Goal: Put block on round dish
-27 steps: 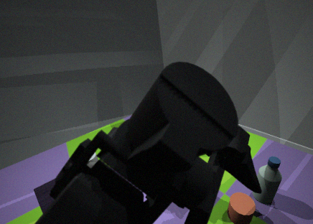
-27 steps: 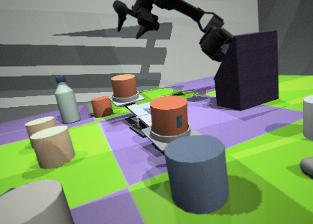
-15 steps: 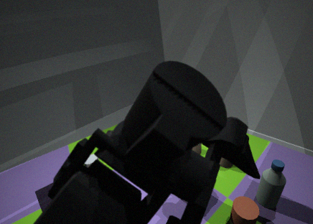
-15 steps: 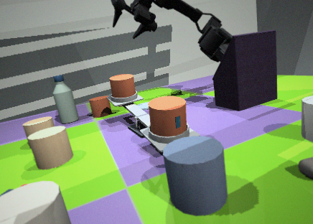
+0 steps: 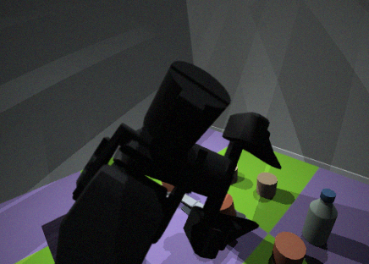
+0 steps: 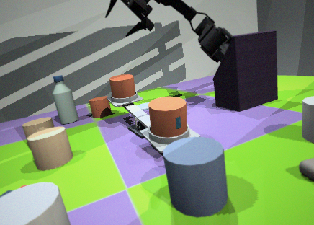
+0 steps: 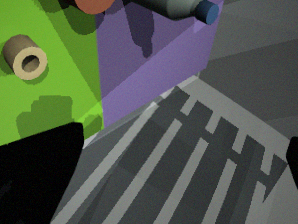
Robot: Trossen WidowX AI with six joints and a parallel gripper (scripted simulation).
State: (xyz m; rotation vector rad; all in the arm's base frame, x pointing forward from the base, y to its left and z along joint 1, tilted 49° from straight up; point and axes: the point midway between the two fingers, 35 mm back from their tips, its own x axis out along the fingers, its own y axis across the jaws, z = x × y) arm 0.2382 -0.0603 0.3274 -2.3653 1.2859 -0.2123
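Now: the pale teal block 80 mm ahead of my gripper tip, 390 mm to the left of it and 260 mm below it. The rest, counted from my gripper tip: pale disc 50 mm behind, 40 mm to the left, 300 mm below; red-and-black object 360 mm ahead, 390 mm to the left, 290 mm below; bottle 220 mm ahead, 70 mm to the right, 190 mm below.
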